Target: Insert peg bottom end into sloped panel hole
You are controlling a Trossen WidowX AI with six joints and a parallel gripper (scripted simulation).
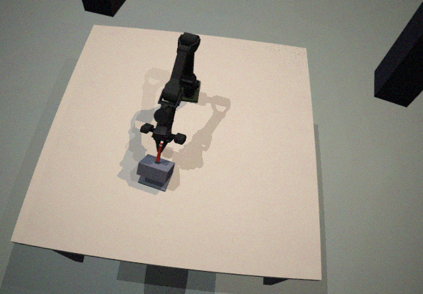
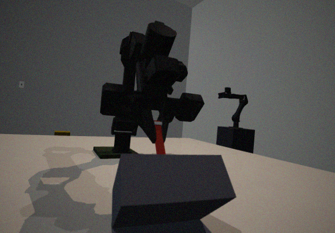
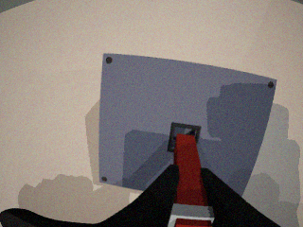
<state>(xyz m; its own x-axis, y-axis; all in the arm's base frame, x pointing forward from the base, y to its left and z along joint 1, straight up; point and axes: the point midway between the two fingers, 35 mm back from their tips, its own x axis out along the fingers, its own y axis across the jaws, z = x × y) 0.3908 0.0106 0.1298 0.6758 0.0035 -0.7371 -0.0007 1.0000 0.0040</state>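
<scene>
My gripper tip is 60 mm above the blue-grey sloped panel and 50 mm short of it. The rest, counted from my gripper tip: red peg 10 mm behind, 10 mm above.
</scene>
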